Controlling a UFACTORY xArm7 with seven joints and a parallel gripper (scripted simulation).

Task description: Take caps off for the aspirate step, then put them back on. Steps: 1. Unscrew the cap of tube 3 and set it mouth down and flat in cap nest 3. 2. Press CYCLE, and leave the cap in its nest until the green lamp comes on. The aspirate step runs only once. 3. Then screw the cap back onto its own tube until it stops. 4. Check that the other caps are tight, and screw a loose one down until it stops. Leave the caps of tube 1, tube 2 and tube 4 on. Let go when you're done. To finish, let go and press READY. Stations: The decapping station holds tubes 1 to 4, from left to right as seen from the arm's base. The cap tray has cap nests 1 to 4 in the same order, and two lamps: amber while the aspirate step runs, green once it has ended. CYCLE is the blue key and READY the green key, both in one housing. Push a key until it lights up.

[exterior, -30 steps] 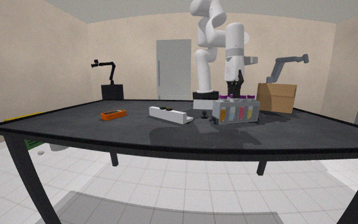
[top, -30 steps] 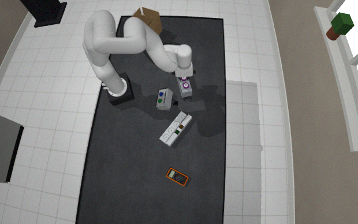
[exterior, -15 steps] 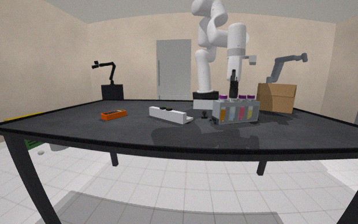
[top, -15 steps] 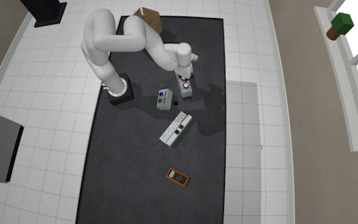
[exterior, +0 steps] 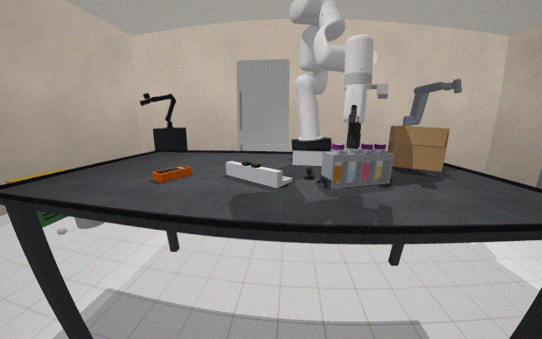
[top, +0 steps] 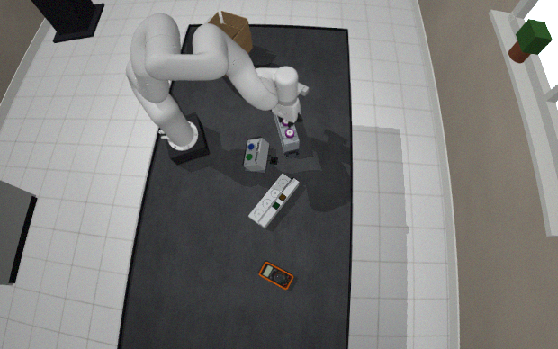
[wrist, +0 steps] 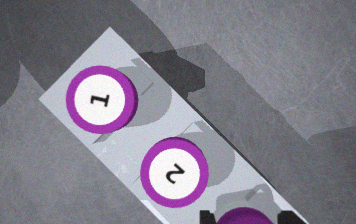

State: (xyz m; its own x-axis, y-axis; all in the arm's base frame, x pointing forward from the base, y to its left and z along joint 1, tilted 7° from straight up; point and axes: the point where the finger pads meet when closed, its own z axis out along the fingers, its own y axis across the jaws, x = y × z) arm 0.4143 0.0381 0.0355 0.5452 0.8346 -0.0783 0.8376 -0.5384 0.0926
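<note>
Right now the purple cap is 10 mm below my hand. Also, from my hand: blue cycle key (140 mm behind, 80 mm to the right, 60 mm below); green ready key (150 mm behind, 120 mm to the right, 60 mm below); key housing (130 mm behind, 100 mm to the right, 80 mm below).
</note>
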